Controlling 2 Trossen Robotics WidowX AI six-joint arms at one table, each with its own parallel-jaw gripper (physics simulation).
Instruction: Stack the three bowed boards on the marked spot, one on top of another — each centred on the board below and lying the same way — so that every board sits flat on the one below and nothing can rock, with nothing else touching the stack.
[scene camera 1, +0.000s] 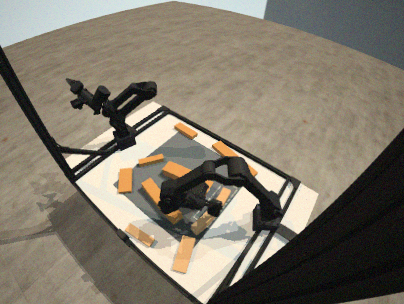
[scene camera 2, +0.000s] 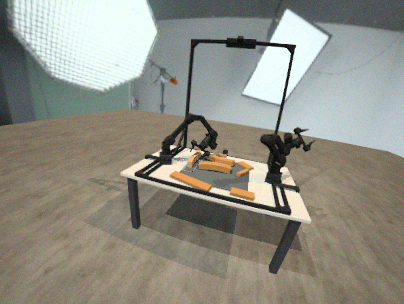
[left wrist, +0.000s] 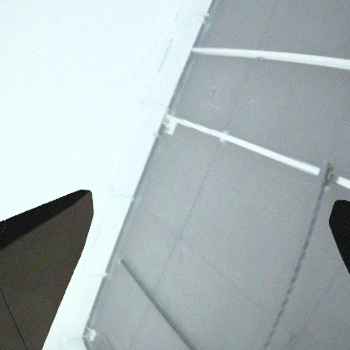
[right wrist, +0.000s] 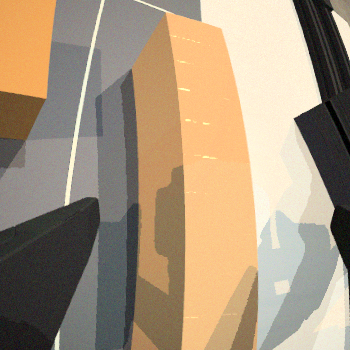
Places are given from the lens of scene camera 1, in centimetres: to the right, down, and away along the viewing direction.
marked spot (scene camera 1: 179, 149): -12, -1, 116
